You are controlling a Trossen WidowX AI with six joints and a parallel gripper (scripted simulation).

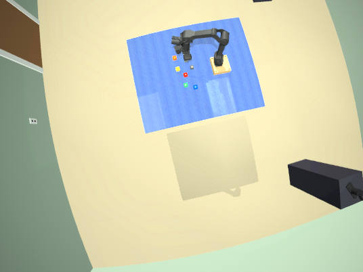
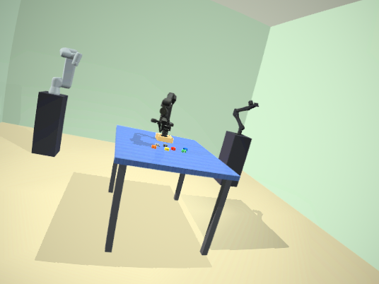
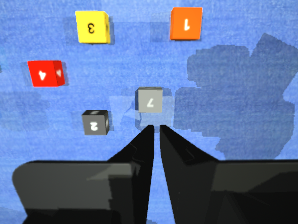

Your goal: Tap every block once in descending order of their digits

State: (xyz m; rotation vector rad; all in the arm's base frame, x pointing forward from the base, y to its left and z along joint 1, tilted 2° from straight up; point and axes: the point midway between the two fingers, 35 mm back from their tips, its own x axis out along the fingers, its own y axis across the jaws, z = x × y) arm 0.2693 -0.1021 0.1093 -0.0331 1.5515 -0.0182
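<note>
Now: the blue block 3 cm behind my gripper tip, 27 cm to the left of it and 11 cm below it. Round my gripper tip: dark grey block: 4 cm behind, 8 cm to the left, 11 cm below; yellow block: 8 cm ahead, 7 cm to the left, 11 cm below; orange block: 8 cm ahead, 4 cm to the right, 11 cm below.
</note>
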